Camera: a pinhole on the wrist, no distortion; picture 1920 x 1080 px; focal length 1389.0 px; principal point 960.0 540.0 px. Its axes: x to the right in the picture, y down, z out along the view. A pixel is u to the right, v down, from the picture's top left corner.
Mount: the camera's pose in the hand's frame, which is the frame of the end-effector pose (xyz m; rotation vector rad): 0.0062 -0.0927 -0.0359 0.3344 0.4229 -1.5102
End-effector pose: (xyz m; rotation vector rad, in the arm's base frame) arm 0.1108 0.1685 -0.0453 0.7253 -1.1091 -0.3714
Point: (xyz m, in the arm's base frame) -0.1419 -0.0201 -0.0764
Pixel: 452.8 378.4
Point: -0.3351 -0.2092 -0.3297
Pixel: 1119.3 86.2
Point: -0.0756 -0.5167 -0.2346
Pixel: 1601.5 923.4
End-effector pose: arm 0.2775 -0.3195 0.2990 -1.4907 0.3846 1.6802
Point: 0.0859 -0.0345 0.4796
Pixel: 167.2 163.7
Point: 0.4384 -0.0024 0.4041
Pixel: 1659.0 576.5
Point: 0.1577 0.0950 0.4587
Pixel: 629.4 447.5
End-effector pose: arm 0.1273 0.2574 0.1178 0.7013 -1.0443 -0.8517
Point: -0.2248 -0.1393 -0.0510
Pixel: 1372.8 958.7
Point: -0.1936 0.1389 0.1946
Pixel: 168.9 671.1
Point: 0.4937 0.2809 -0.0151
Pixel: behind the camera
